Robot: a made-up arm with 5 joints.
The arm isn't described. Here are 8 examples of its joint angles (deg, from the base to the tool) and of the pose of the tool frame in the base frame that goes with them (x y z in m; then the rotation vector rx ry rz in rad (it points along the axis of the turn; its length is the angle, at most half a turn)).
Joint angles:
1: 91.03 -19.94 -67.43 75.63 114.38
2: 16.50 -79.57 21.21 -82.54 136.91
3: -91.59 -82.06 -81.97 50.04 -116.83
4: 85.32 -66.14 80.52 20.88 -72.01
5: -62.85 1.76 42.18 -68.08 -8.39
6: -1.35 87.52 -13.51 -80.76 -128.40
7: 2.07 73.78 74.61 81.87 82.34
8: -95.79 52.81 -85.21 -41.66 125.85
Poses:
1: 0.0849 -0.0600 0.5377 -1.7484 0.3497 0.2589
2: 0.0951 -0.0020 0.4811 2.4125 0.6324 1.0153
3: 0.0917 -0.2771 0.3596 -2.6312 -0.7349 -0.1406
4: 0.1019 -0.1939 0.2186 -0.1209 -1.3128 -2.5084
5: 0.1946 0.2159 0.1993 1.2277 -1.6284 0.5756
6: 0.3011 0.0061 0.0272 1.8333 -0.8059 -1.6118
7: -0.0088 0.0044 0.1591 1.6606 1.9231 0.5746
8: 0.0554 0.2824 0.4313 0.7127 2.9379 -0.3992
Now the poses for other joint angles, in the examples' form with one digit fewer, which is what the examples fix.
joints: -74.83 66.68 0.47 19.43 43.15
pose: 0.136 0.190 0.016 0.021 -0.068 2.010
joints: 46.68 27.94 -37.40 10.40 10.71
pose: 0.311 -0.238 0.341 -0.724 -1.403 -0.533
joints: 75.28 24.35 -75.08 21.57 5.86
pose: 0.147 -0.232 0.491 -1.372 -1.684 -0.752
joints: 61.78 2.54 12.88 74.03 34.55
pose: 0.204 -0.219 0.225 -0.007 -0.007 -0.524
